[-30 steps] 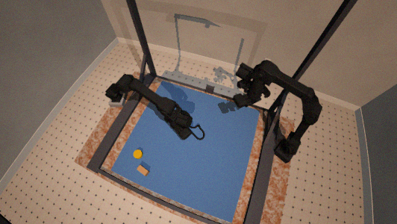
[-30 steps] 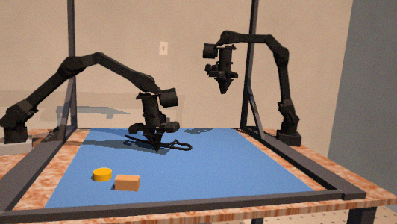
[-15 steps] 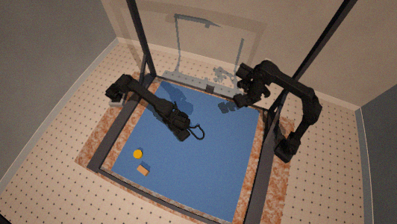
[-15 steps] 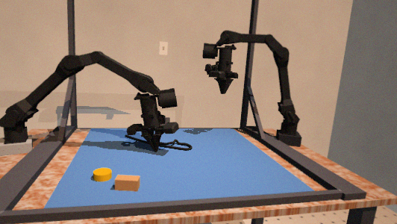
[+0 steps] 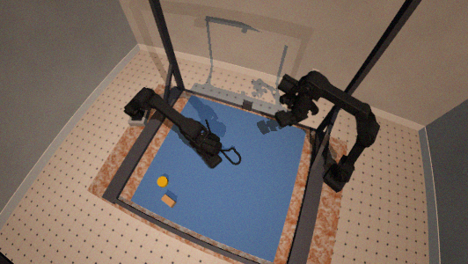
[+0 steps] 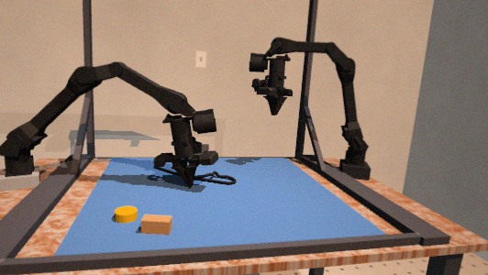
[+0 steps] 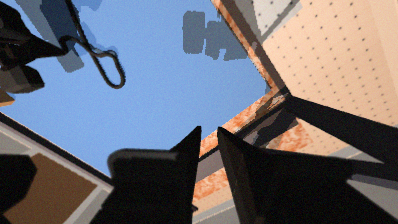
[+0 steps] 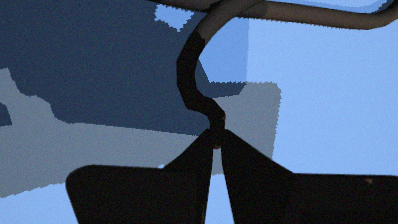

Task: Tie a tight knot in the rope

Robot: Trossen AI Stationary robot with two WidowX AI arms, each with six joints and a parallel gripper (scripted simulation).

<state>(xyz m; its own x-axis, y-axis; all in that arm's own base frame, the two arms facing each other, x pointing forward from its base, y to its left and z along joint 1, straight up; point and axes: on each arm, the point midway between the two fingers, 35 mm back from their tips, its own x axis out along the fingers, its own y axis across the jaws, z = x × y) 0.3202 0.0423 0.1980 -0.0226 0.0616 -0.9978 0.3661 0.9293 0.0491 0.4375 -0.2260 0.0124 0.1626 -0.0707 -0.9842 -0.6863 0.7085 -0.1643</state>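
Now: the blue mat 90 mm to the left of my right hand, 40 mm below it and 10 mm ahead of it. Also, from my right hand: yellow disc 190 mm ahead, 160 mm to the right, 30 mm below; orange block 260 mm ahead, 90 mm to the right, 20 mm below.
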